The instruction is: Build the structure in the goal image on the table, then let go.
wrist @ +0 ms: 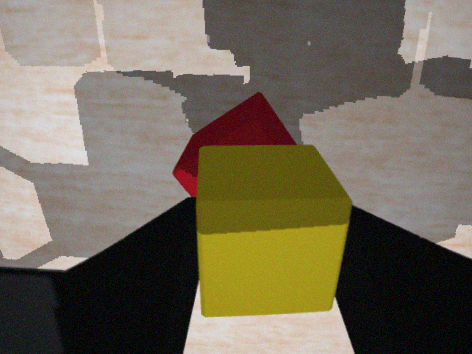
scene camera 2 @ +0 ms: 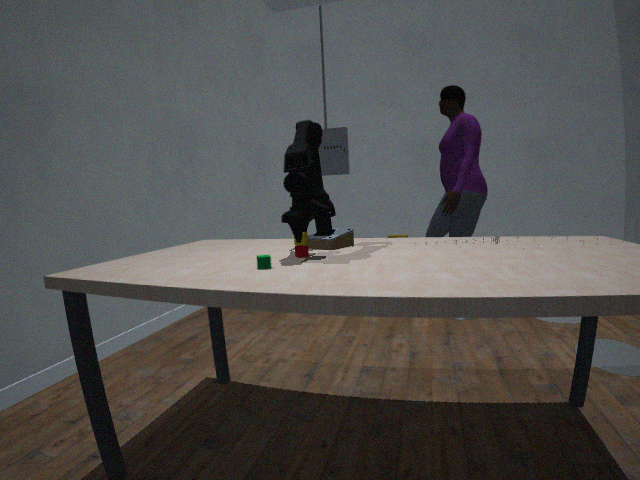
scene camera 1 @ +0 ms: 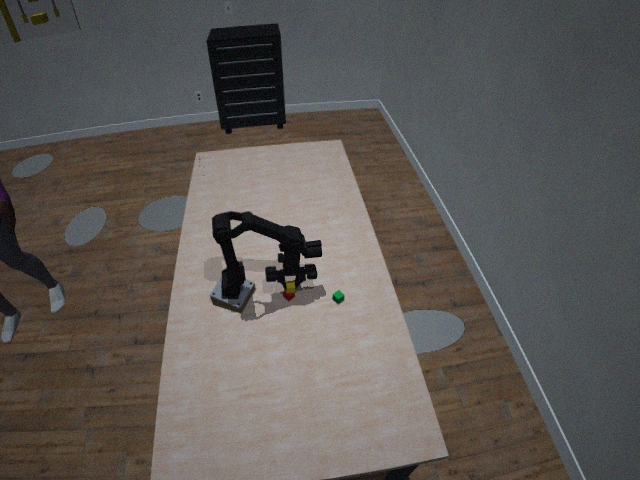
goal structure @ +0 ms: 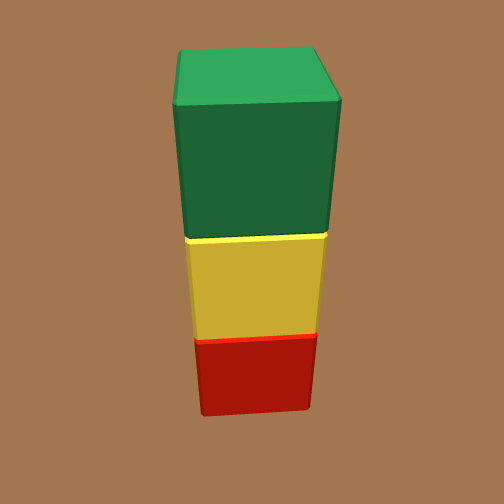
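Pixels of known places: gripper, fingertip midpoint: (wrist: 261,212) (scene camera 2: 300,241) (scene camera 1: 290,288); arm's base, origin of the base link: (scene camera 2: 325,233) (scene camera 1: 230,291).
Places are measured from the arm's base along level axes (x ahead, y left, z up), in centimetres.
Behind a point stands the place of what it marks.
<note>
A yellow cube (scene camera 1: 290,286) @[z 2.4, x 23.2, y -1.2 cm] (scene camera 2: 303,239) @[z 0.7, x 24.6, y 1.2 cm] (wrist: 272,267) @[z 2.3, x 23.3, y -0.1 cm] is held between the fingers of my gripper (scene camera 1: 291,285) @[z -0.1, x 23.0, y -0.3 cm] (scene camera 2: 300,238) @[z -0.1, x 23.0, y -0.3 cm] (wrist: 261,212) @[z -0.1, x 23.0, y -0.3 cm], which is shut on it. A red cube (scene camera 1: 287,296) @[z -2.1, x 21.7, y -2.3 cm] (scene camera 2: 301,251) @[z -3.0, x 24.0, y 0.1 cm] (wrist: 235,125) @[z -2.3, x 21.9, y 1.4 cm] is on the table (scene camera 1: 289,403) @[z -4.9, x 20.5, y -43.7 cm] (scene camera 2: 413,279) @[z -4.9, x 49.0, y 35.0 cm], directly below the yellow cube. In the wrist view the red cube is turned relative to the yellow one and partly hidden behind it. Whether the two cubes touch I cannot tell. A green cube (scene camera 1: 338,296) @[z -1.6, x 41.0, y -4.5 cm] (scene camera 2: 263,261) @[z -2.8, x 42.7, y -2.9 cm] sits apart on the table, farther from the arm's base.
The arm's base (scene camera 1: 232,294) @[z 2.0, x 1.3, y -2.9 cm] (scene camera 2: 333,238) @[z -1.1, x 7.8, y 5.5 cm] stands on the table beside the cubes. A dark drawer cabinet (scene camera 1: 248,77) stands on the floor beyond the table's far end. A person (scene camera 1: 25,263) (scene camera 2: 461,155) in a purple top stands off the table on the base's side.
</note>
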